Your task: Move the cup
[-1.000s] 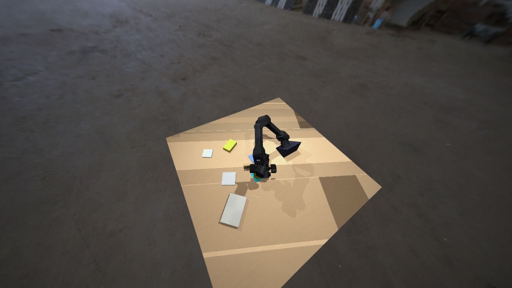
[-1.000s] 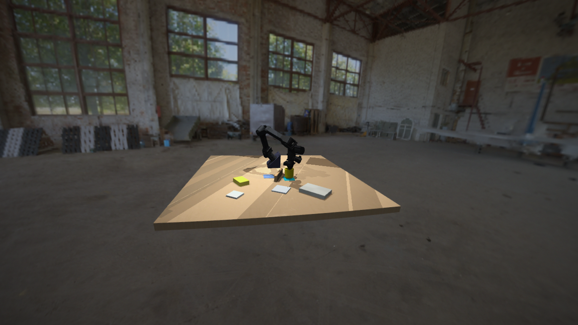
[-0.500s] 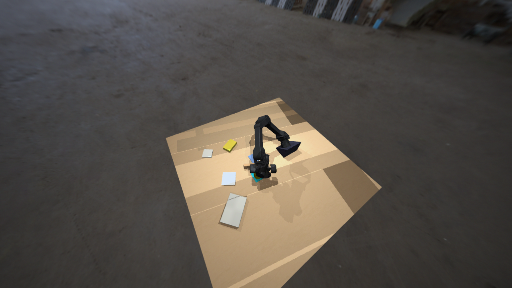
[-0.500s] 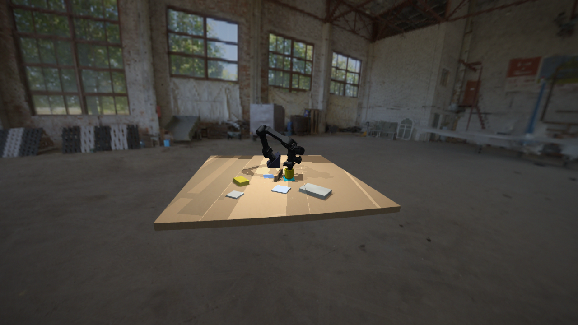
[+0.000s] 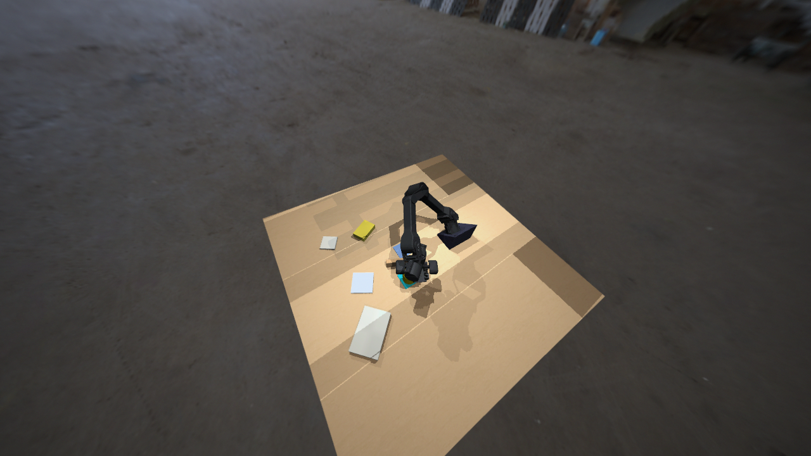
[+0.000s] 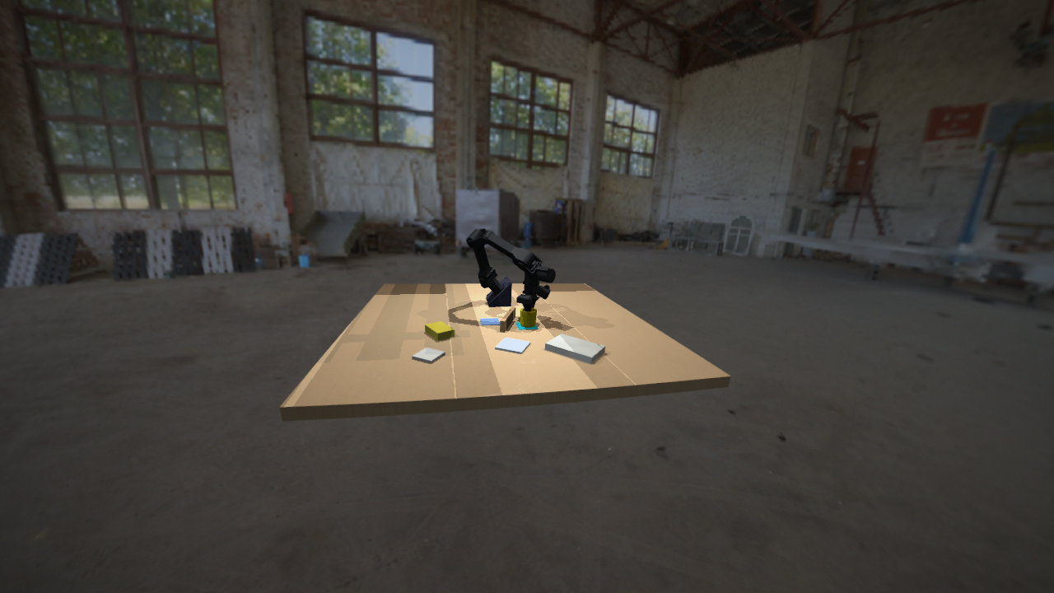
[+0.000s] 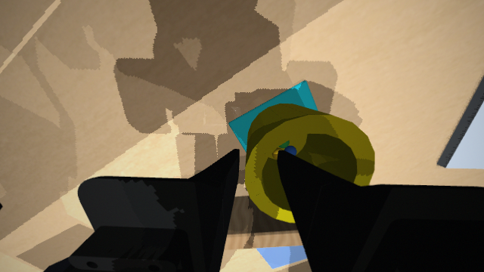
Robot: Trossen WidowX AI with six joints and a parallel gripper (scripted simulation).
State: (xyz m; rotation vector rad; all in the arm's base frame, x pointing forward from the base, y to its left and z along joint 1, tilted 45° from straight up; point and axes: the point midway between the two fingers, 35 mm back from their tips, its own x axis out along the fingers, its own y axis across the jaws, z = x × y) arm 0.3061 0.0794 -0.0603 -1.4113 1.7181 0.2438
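Right now the yellow cup is 20 mm ahead of my gripper tip, 10 mm to the right of it and 10 mm below it. From my gripper tip the other things lie so: blue marble: 20 mm ahead, 20 mm to the right, 30 mm below; then bright cyan pad: 20 mm ahead, 20 mm to the right, 50 mm below; then wooden bar: 10 mm behind, 90 mm to the right, 30 mm below.
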